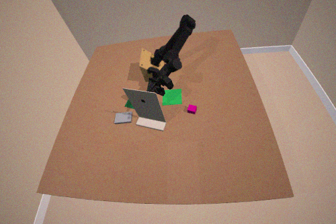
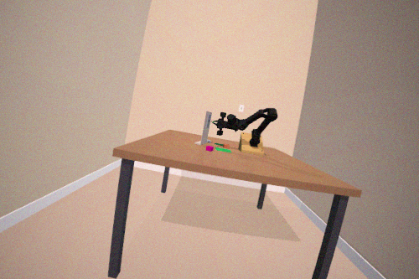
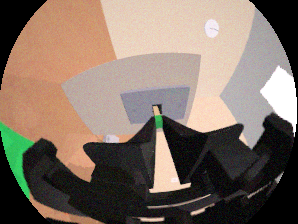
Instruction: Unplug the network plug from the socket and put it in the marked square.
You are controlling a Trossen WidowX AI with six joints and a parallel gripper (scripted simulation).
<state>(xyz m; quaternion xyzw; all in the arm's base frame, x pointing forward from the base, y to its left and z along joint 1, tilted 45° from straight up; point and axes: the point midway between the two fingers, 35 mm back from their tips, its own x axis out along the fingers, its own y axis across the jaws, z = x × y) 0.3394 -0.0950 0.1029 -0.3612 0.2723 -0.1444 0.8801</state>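
Right now my gripper tip is 20 cm above the bright green square, 11 cm to the right of it and 11 cm past it. From my gripper tip the other things lie so: grey upright panel (7 cm below, 5 cm ahead, 2 cm to the right); flat grey block (20 cm to the right, 19 cm below); network plug (1 cm ahead).
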